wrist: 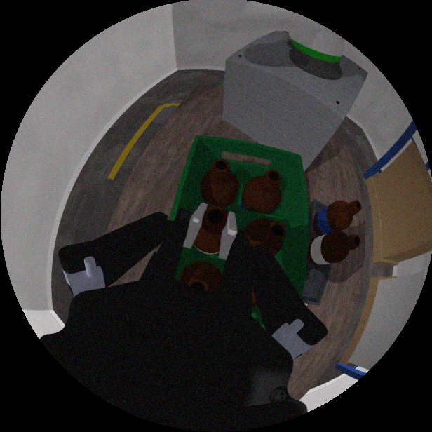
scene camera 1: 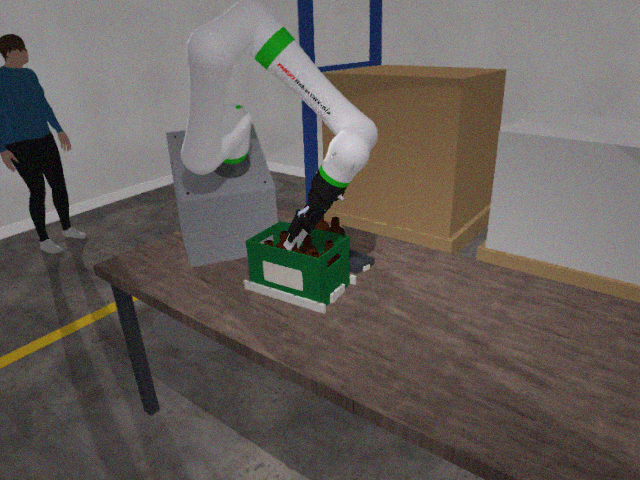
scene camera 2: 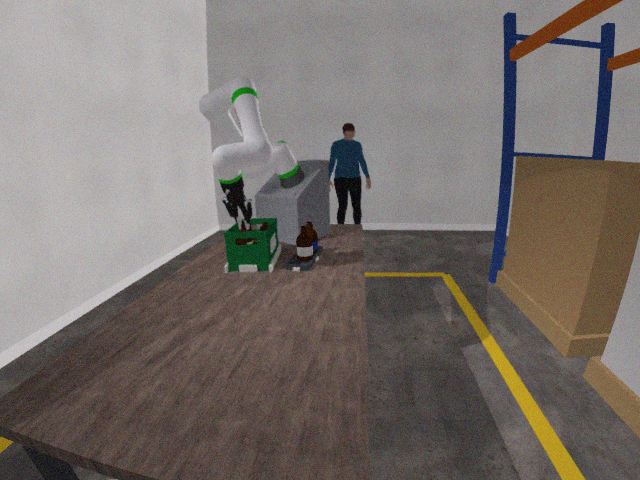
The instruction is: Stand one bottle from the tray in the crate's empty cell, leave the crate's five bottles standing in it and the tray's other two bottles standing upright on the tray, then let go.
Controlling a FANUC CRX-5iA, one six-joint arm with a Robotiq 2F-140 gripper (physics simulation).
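Frame: origin at the arm's base, x ahead, y left, z up, level; metres.
Seen in the pictures: gripper, between the fingertips: (scene camera 1: 290,246) (scene camera 2: 244,227); arm's base, origin of its link: (scene camera 1: 230,162) (scene camera 2: 293,180).
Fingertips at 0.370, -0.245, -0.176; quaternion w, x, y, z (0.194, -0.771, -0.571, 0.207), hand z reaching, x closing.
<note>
Pixels of each thing's top centre, then the offset from my fingertips to it, as dx, dy, dz. "*": a spot on its surface instead. Level surfaces: height alone.
- green crate, centre of its top: (scene camera 1: 297,238) (scene camera 2: 252,224) +0.007, +0.037, +0.013
- blue label, a spot on its surface: (scene camera 2: 312,237) * -0.001, +0.314, -0.068
- dark tray, centre of its top: (scene camera 1: 336,251) (scene camera 2: 305,254) +0.042, +0.275, -0.136
- table, height of its surface: dz -0.162
The green crate (scene camera 1: 316,273) (scene camera 2: 251,256) (wrist: 292,220) stands on the table with several brown bottles in its cells. My gripper (scene camera 1: 295,241) (scene camera 2: 242,225) (wrist: 214,218) is shut on the neck of a brown bottle (wrist: 215,222), which is down inside the crate in a middle cell of the left column in the wrist view. Whether its base touches the crate floor is hidden. Two tray bottles, one with a white label (scene camera 2: 304,248) (wrist: 332,247) and one with a blue label (scene camera 2: 312,237) (wrist: 335,216), stand upright on the dark tray (scene camera 1: 360,261) (scene camera 2: 298,265) (wrist: 315,287).
White strips (scene camera 1: 284,296) (scene camera 2: 248,268) lie around the crate's foot on the table (scene camera 1: 439,335) (scene camera 2: 232,351). The grey robot pedestal (scene camera 1: 227,217) (scene camera 2: 279,214) (wrist: 280,100) stands behind the crate. A large brown box (scene camera 1: 403,155) (scene camera 2: 558,242) (wrist: 402,205) and a person (scene camera 1: 25,108) (scene camera 2: 348,160) are beyond the table.
</note>
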